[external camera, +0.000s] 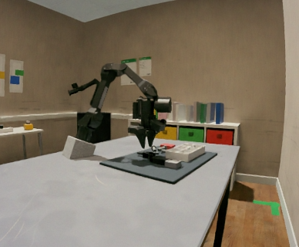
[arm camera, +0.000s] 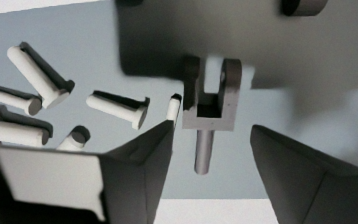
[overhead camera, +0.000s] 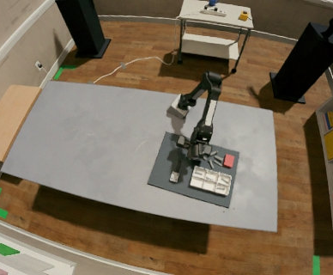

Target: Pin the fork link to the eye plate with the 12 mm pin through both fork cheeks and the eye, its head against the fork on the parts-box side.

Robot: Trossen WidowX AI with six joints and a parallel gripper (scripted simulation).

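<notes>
Now: hand 7 cm above the fork link. Round my hand: eye plate (7 cm ahead, 7 cm to the right, 7 cm below); then mat (8 cm ahead, 3 cm to the left, 8 cm below); then thick pin (2 cm behind, 13 cm to the left, 7 cm below).
</notes>
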